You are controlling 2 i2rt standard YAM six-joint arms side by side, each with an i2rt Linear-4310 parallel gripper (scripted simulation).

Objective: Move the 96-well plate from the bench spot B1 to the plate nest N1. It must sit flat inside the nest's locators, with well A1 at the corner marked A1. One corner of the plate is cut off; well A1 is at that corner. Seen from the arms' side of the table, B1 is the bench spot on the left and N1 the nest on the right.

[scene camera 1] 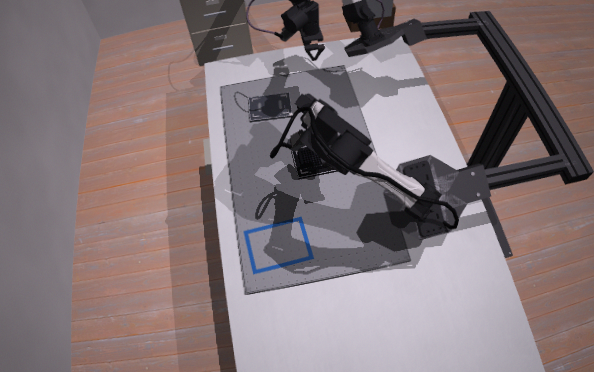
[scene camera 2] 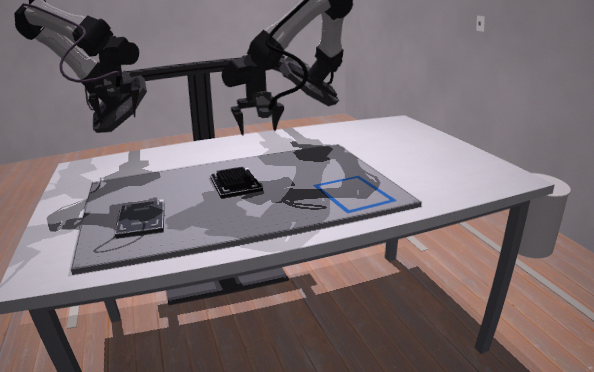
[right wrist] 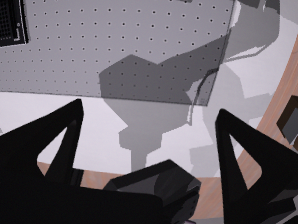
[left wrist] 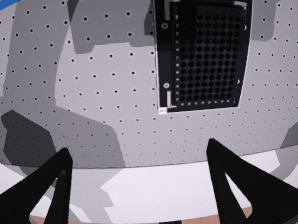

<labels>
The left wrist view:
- left gripper: 137, 151
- black 96-well plate: 189, 51
</labels>
